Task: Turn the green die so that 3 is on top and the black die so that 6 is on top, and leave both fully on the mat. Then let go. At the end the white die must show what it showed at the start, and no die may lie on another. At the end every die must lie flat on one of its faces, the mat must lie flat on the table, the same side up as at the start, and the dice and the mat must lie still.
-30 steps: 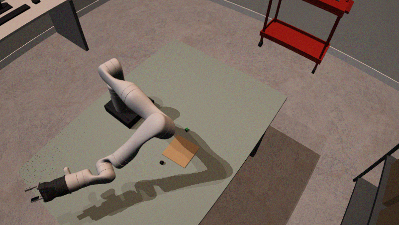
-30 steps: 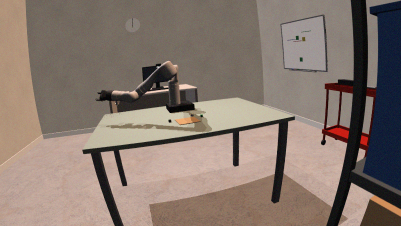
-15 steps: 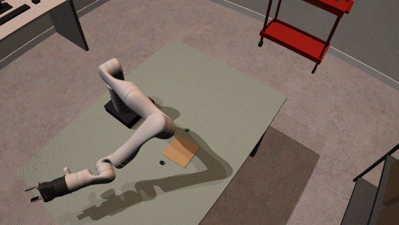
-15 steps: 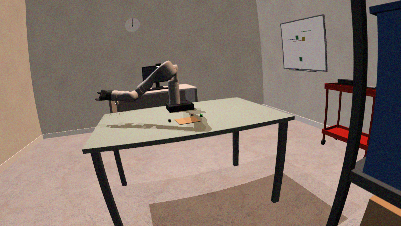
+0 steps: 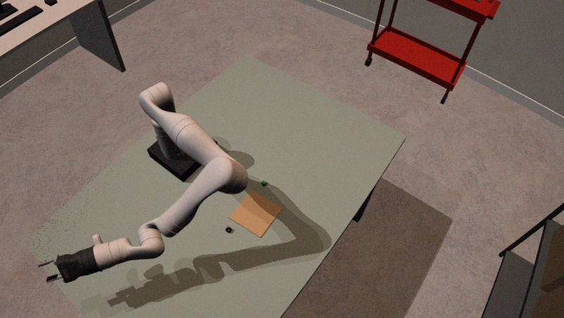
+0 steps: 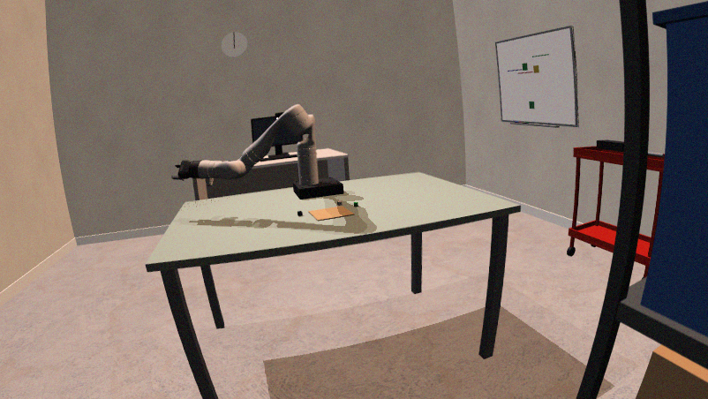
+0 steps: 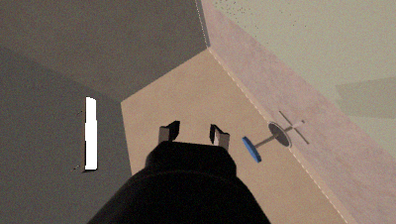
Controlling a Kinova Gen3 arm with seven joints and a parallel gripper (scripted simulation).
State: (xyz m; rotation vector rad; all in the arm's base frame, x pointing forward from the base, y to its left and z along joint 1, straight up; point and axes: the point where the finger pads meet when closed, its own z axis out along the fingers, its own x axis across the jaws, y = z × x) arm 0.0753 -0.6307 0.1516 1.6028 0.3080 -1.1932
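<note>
The black die is 49 cm to the left of my hand, 30 cm ahead of it and 20 cm below it. Round my hand: green die: 72 cm to the left, 29 cm ahead, 20 cm below; white die: 67 cm to the left, 23 cm ahead, 20 cm below; orange mat: 60 cm to the left, 34 cm ahead, 20 cm below.
</note>
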